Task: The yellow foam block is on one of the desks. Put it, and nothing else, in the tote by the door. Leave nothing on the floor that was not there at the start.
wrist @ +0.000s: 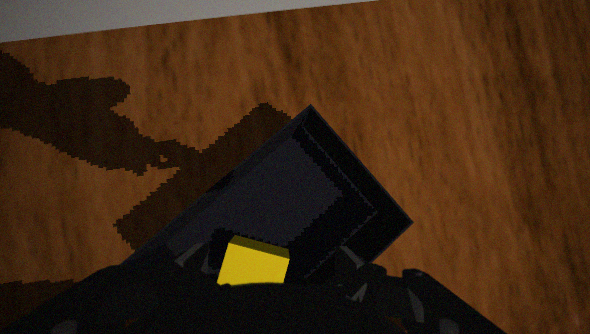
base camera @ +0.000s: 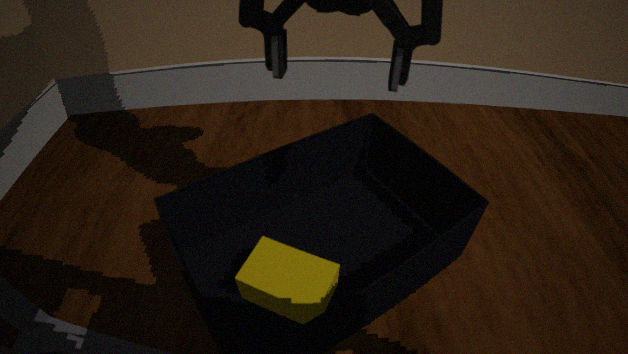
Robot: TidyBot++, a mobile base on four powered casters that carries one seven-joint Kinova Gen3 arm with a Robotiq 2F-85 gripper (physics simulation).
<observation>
gripper: wrist; base camera
yellow foam block: wrist; base camera
same spot on gripper: point(base camera: 407, 38) = point(wrist: 385, 316)
same spot on yellow foam block: point(wrist: 246, 261) = point(base camera: 280, 259)
</observation>
